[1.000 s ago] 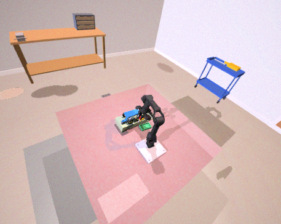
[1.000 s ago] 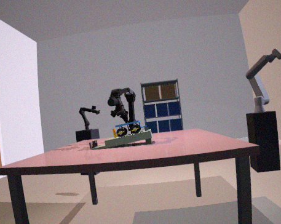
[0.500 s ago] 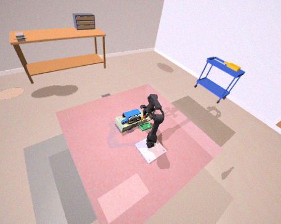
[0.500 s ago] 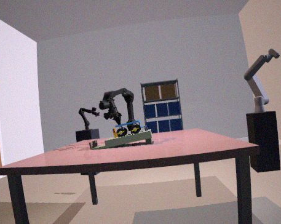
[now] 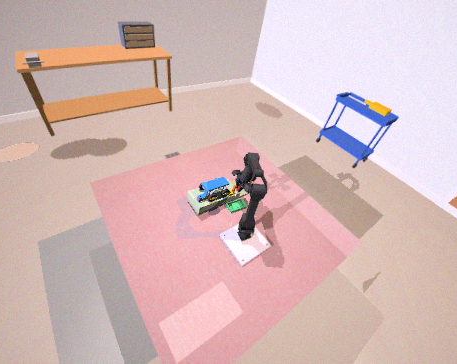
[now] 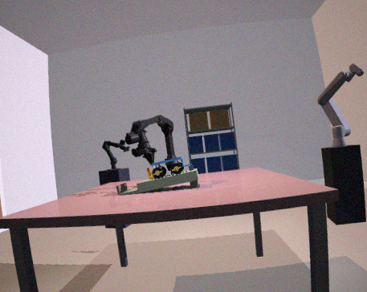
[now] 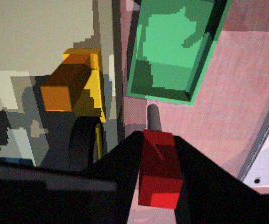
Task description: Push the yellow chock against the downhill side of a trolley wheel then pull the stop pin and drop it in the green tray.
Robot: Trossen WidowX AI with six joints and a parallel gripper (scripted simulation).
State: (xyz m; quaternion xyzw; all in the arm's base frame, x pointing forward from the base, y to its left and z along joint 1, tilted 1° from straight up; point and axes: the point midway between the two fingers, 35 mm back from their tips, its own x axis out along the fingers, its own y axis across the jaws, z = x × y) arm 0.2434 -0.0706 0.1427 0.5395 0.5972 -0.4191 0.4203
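The stop pin is right at my gripper tip. Round my gripper tip: yellow chock 5 cm below, 5 cm ahead, 2 cm to the left; then pale green ramp 12 cm to the left, 9 cm below, 9 cm ahead; then blue-topped trolley 12 cm to the left, 8 cm ahead, 2 cm below.
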